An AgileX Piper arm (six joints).
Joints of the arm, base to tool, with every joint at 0 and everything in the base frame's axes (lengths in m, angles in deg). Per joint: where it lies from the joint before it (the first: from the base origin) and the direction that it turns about. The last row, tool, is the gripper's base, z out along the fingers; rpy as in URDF.
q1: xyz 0 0 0.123 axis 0 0 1
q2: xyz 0 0 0 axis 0 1 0
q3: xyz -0.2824 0 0.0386 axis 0 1 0
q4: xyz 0.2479 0 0.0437 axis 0.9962 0 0.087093
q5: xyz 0 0 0 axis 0 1 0
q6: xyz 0.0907 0 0.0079 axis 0.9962 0 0.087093
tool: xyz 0 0 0 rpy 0 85.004 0
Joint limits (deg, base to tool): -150..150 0..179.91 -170..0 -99.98..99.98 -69.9..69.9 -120..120
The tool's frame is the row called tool.
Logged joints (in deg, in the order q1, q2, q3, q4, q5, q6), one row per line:
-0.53, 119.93, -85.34, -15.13, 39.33, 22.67
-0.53, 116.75, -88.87, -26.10, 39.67, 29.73
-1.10, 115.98, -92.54, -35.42, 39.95, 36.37
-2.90, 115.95, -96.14, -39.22, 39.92, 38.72
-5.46, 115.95, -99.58, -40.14, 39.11, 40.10
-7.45, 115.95, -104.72, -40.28, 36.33, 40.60
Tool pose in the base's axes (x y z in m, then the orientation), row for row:
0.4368, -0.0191, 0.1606, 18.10, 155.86, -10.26
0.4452, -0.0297, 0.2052, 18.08, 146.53, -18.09
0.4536, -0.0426, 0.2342, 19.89, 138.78, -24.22
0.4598, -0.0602, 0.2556, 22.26, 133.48, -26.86
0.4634, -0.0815, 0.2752, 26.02, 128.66, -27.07
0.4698, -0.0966, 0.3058, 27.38, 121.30, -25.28
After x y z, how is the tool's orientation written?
As a rotation vector, in degrees.
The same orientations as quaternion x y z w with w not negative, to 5 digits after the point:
0.11285, 0.97172, -0.06397, 0.19729
0.11706, 0.94869, -0.11712, 0.26938
0.13229, 0.92305, -0.16109, 0.32330
0.15061, 0.90313, -0.18174, 0.35867
0.17872, 0.88373, -0.18594, 0.39051
0.19301, 0.85508, -0.17821, 0.44701

